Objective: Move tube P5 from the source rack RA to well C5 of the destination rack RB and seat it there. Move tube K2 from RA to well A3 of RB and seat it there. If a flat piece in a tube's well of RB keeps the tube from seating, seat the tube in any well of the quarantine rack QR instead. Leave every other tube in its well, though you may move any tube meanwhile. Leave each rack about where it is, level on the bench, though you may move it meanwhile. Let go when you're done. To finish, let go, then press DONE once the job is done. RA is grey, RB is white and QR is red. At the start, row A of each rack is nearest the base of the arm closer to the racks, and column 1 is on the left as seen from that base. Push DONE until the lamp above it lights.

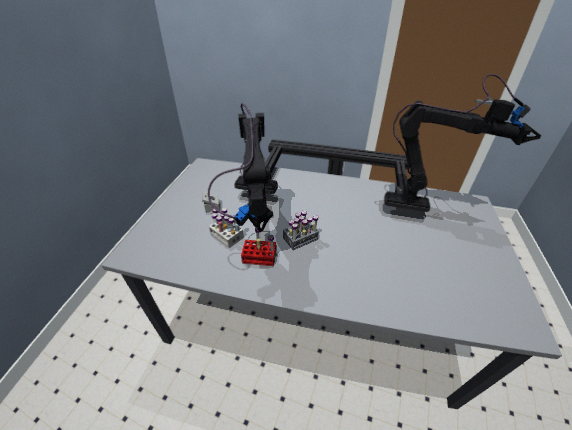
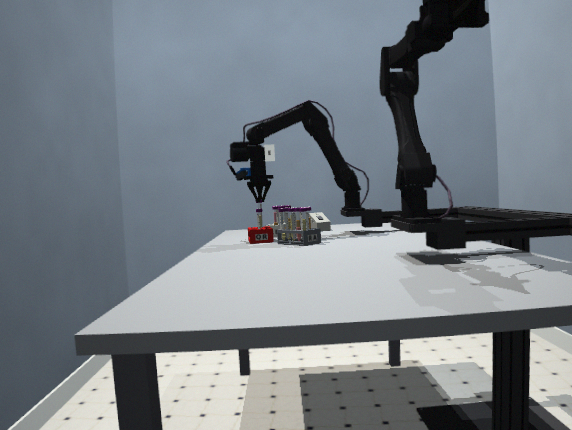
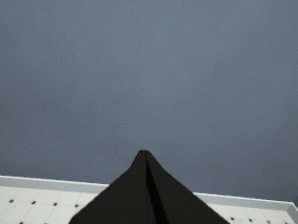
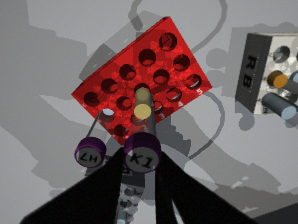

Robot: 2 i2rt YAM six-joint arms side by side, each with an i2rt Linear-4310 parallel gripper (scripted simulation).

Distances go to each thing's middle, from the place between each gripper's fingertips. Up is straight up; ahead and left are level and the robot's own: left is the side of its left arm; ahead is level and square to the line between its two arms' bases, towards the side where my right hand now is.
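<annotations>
Red rack QR [image 4: 161,55], from my right hand [image 2: 260,202]: 13 cm below, 1 cm ahead, 1 cm to the right.
My left gripper, from the red rack QR: 460 mm above, 360 mm short of it, 1030 mm to the left.
</annotations>
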